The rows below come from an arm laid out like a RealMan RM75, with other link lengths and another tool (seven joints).
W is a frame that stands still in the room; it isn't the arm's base.
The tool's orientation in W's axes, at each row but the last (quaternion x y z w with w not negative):
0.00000, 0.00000, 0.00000, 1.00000
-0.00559, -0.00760, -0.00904, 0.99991
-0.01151, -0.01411, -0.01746, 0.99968
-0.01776, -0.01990, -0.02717, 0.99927
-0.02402, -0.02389, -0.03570, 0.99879
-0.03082, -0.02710, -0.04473, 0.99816
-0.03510, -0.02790, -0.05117, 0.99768
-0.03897, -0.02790, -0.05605, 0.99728
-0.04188, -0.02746, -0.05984, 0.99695
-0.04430, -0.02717, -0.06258, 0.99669
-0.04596, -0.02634, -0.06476, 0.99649
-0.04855, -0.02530, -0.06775, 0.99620
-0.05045, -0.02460, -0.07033, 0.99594
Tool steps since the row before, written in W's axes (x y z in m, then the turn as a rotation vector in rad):
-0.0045, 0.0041, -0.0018, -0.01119, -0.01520, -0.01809
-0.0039, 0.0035, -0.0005, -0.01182, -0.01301, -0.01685
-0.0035, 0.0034, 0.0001, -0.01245, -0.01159, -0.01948
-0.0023, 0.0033, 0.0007, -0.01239, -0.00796, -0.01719
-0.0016, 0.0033, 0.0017, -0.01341, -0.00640, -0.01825
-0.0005, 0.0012, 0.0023, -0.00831, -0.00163, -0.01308
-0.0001, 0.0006, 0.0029, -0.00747, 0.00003, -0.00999
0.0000, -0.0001, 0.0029, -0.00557, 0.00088, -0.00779
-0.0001, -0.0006, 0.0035, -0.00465, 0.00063, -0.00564
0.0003, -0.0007, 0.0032, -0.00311, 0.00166, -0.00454
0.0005, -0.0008, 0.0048, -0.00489, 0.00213, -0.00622
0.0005, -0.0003, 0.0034, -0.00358, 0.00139, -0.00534
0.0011, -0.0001, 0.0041, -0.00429, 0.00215, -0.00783
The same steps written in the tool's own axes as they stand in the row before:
-0.0045, 0.0041, -0.0018, -0.01119, -0.01520, -0.01809
-0.0040, 0.0034, -0.0004, -0.01184, -0.01304, -0.01682
-0.0036, 0.0033, 0.0003, -0.01259, -0.01158, -0.01939
-0.0024, 0.0031, 0.0009, -0.01264, -0.00803, -0.01698
-0.0017, 0.0031, 0.0019, -0.01381, -0.00650, -0.01791
-0.0005, 0.0010, 0.0024, -0.00887, -0.00160, -0.01271
0.0000, 0.0004, 0.0029, -0.00801, -0.00008, -0.00956
0.0002, -0.0003, 0.0029, -0.00609, 0.00082, -0.00740
0.0002, -0.0009, 0.0034, -0.00502, 0.00051, -0.00533
0.0006, -0.0009, 0.0031, -0.00356, 0.00163, -0.00421
0.0009, -0.0011, 0.0047, -0.00548, 0.00201, -0.00576
0.0007, -0.0005, 0.0033, -0.00403, 0.00138, -0.00501
0.0013, -0.0003, 0.0040, -0.00498, 0.00227, -0.00738

